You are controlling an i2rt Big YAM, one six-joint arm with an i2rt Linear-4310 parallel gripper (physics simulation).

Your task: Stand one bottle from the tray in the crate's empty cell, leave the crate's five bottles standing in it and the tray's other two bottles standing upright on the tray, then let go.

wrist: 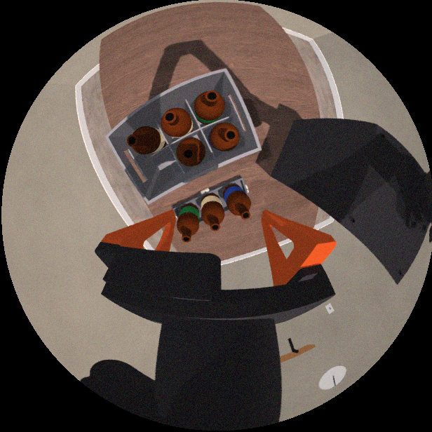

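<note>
The grey crate [184, 133] stands in the upper middle of the wrist view with five brown bottles in its cells. Its empty cell [164, 172] is at the lower left, beside a bottle [190, 152]. Below the crate, three brown bottles stand upright in a row on the small grey tray [242, 180]: a green-banded bottle [188, 220] at left, a cream-banded bottle [212, 211] in the middle and a blue-banded bottle [236, 200] at right. My gripper [218, 214] is open, with nothing between its orange fingers; in the view the tray's bottles appear between the fingertips, further off.
The brown wooden table [250, 45] carries the crate and tray. Dark shadows of the arm fall behind and to the right of the crate. A black arm part [345, 175] fills the right side. A white round object [332, 377] shows at the lower right.
</note>
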